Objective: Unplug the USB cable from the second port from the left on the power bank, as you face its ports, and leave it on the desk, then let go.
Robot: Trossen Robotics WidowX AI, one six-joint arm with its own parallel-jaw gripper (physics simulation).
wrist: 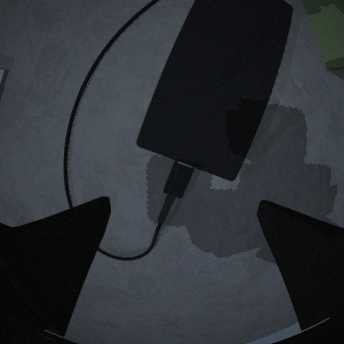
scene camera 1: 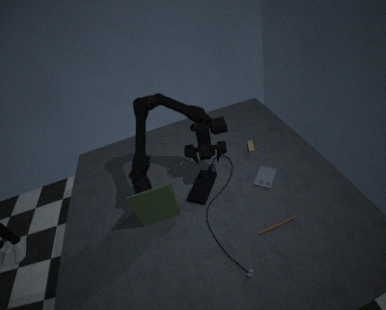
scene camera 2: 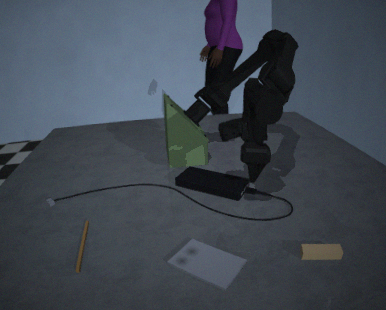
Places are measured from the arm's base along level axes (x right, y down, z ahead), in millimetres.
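Where they show: gripper, between the fingertips: [wrist: 186,207] [scene camera 1: 207,162] [scene camera 2: 251,172]; arm's base, origin of its link: [scene camera 1: 143,191] [scene camera 2: 190,118].
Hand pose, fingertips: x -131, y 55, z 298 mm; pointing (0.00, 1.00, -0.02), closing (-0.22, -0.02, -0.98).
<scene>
Things, the pixels of their top centre, and the offset from my fingertips. "spot": a spot on its surface instead.
- black power bank, centre of its top: [wrist: 230,53] [scene camera 2: 212,178] [scene camera 1: 202,184] dx +90, dy +38, dz -53 mm
- dark USB plug, centre of its top: [wrist: 174,190] [scene camera 2: 254,190] dx -8, dy +45, dz +7 mm
- pale far connector, a spot on its surface: [scene camera 2: 50,202] [scene camera 1: 252,270] spot: dx +515, dy +50, dz +27 mm
- pale flat slab, centre of its top: [scene camera 2: 207,261] [scene camera 1: 265,176] dx +132, dy +54, dz +232 mm
- orange stick, centre of its top: [scene camera 2: 82,242] [scene camera 1: 277,225] dx +380, dy +54, dz +176 mm
- tan block, centre of its top: [scene camera 2: 322,248] [scene camera 1: 250,145] dx -87, dy +44, dz +248 mm
The black power bank [scene camera 1: 201,187] [scene camera 2: 211,183] [wrist: 215,85] lies flat on the desk. The dark USB plug [scene camera 2: 251,190] [wrist: 178,179] sits at its port end, with a thin light sliver between plug and bank in the wrist view. The separate ports are too dark to count. The black cable [scene camera 1: 208,215] [scene camera 2: 140,185] [wrist: 66,150] curls from the plug back past the bank to a pale far connector [scene camera 1: 250,273] [scene camera 2: 50,202]. My gripper [scene camera 1: 207,160] [scene camera 2: 253,181] [wrist: 186,207] is open and empty above the port end, its fingertips wide on either side of the plug in the wrist view.
A green wedge-shaped block [scene camera 1: 155,205] [scene camera 2: 185,142] [wrist: 332,40] stands near the arm's base. A pale flat slab [scene camera 1: 264,177] [scene camera 2: 207,262], an orange stick [scene camera 1: 277,225] [scene camera 2: 82,246] and a tan block [scene camera 1: 251,146] [scene camera 2: 321,252] lie on the desk. A person [scene camera 2: 222,30] stands behind the desk.
</scene>
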